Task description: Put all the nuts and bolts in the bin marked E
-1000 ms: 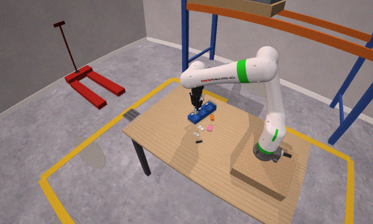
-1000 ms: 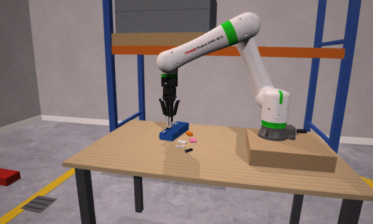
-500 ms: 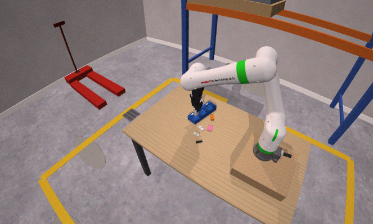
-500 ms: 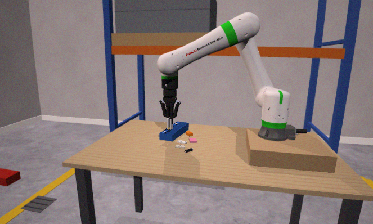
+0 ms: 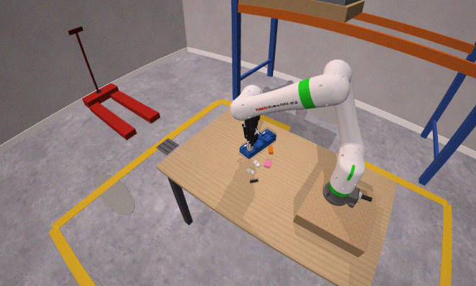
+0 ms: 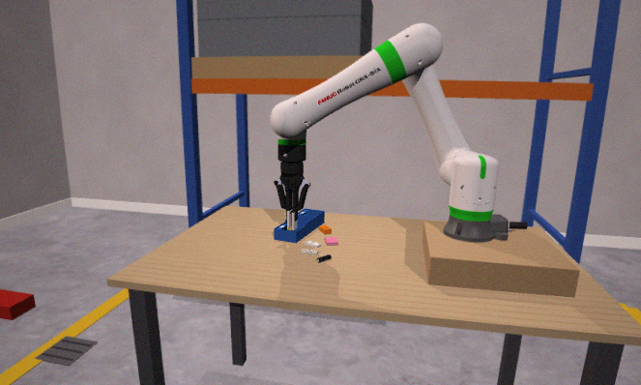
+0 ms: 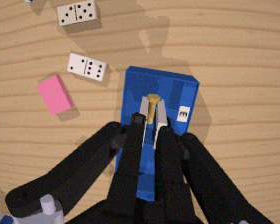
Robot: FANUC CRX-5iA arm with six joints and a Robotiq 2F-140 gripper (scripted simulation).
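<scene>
Right now the brass piece is 1 cm to the left of my hand and 3 cm below it. Round my hand: orange block 11 cm behind, 8 cm to the right, 6 cm below; blue bin row 3 cm behind, 8 cm to the right, 4 cm below; pink block 14 cm behind, 4 cm to the left, 6 cm below.
</scene>
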